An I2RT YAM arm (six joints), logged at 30 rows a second.
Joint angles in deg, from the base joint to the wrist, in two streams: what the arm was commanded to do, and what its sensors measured. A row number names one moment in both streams.
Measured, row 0:
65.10, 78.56, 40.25, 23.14, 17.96, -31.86
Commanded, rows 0 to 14:
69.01, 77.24, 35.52, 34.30, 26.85, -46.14
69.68, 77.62, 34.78, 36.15, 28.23, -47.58
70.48, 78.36, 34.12, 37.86, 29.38, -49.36
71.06, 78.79, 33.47, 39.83, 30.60, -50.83
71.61, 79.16, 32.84, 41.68, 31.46, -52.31
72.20, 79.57, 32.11, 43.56, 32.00, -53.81
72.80, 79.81, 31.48, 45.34, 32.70, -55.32
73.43, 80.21, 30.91, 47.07, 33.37, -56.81
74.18, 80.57, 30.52, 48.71, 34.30, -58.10
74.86, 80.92, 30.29, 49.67, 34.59, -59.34
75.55, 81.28, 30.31, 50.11, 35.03, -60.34
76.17, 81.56, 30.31, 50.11, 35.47, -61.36
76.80, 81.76, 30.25, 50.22, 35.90, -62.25
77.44, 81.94, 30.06, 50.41, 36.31, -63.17
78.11, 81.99, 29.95, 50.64, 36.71, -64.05
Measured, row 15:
75.94, 81.08, 30.92, 46.33, 32.75, -58.11
